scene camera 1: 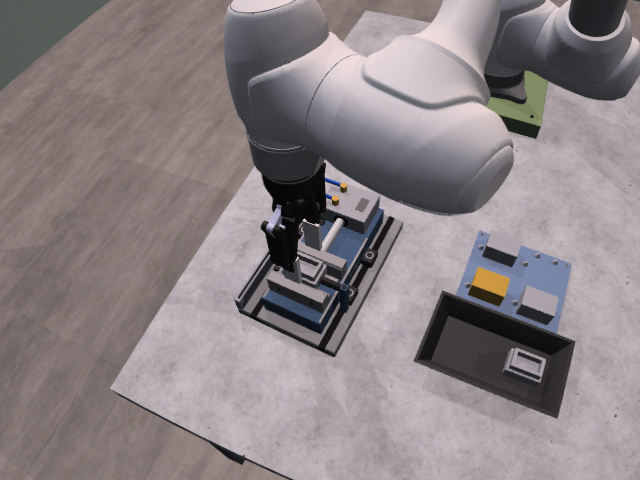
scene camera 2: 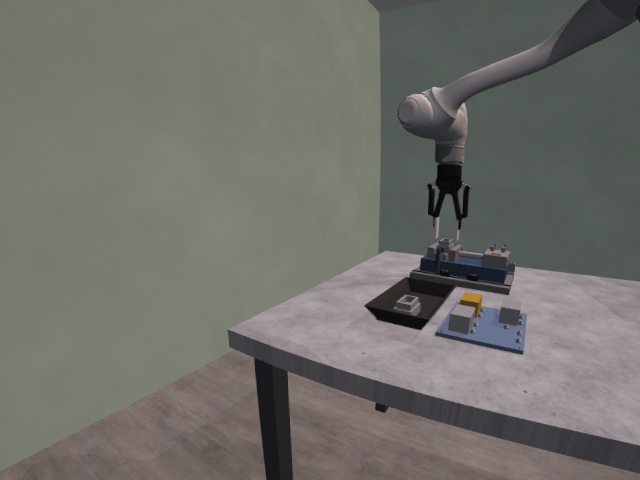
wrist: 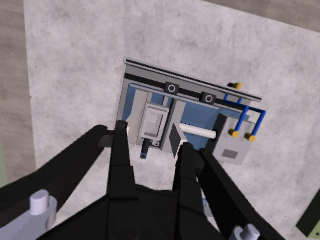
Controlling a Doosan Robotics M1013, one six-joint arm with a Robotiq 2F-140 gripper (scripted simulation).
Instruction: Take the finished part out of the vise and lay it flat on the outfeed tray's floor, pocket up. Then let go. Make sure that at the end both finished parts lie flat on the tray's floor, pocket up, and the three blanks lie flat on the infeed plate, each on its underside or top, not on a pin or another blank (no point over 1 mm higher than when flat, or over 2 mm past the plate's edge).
Labels:
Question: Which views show the gripper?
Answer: Scene camera 1, scene camera 2 and the wrist view: all of them.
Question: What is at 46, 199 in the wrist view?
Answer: The gripper.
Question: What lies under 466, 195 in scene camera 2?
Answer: The gripper.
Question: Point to a blue fixture plate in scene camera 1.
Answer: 541, 273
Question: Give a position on a blue fixture plate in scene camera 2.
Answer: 490, 333

